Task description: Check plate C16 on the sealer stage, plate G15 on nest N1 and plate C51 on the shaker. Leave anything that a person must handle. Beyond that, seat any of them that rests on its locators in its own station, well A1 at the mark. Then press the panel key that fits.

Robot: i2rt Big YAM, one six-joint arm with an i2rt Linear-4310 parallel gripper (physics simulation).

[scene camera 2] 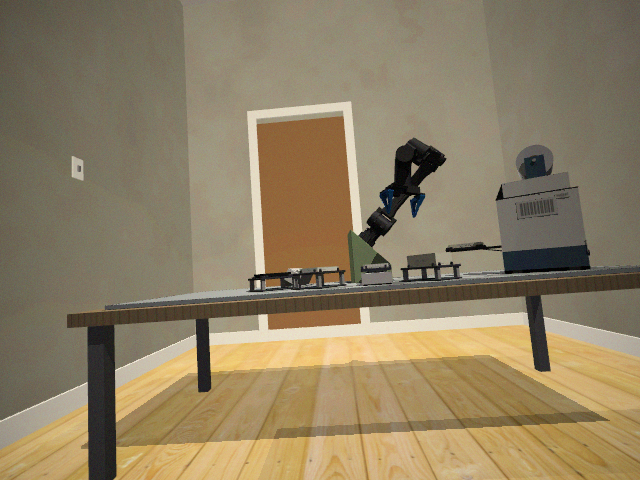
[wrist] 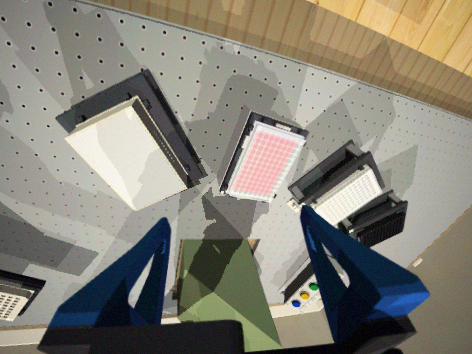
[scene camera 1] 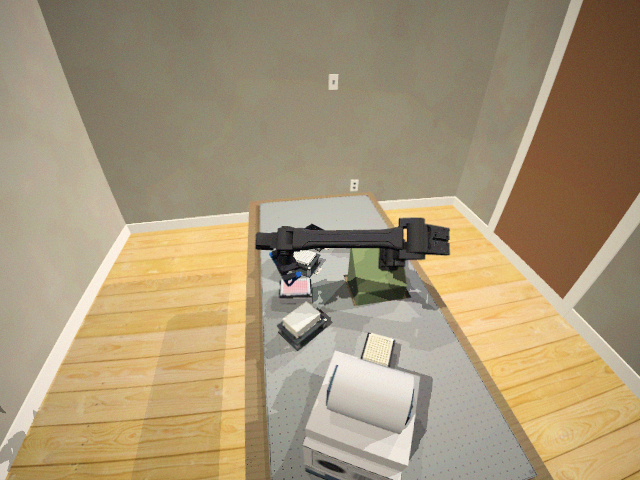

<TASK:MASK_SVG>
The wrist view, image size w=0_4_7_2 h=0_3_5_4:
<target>my gripper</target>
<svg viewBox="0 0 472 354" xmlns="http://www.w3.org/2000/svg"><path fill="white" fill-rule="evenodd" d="M430 292L417 275L340 231L309 206L302 205L300 221L334 343L245 352L243 327L240 321L225 319L161 324L171 242L170 224L167 217L162 217L135 246L57 308L37 350L46 354L403 354L402 350L394 347L417 333L407 315L430 296ZM154 254L149 274L133 308L128 302L130 291ZM323 245L346 272L349 278L348 288L329 260Z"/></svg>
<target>pink well plate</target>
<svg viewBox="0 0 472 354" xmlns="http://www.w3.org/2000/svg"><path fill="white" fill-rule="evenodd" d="M255 120L253 131L249 133L248 141L244 150L242 149L229 180L229 187L225 190L225 193L233 197L271 203L306 140L302 135Z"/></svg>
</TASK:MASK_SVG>
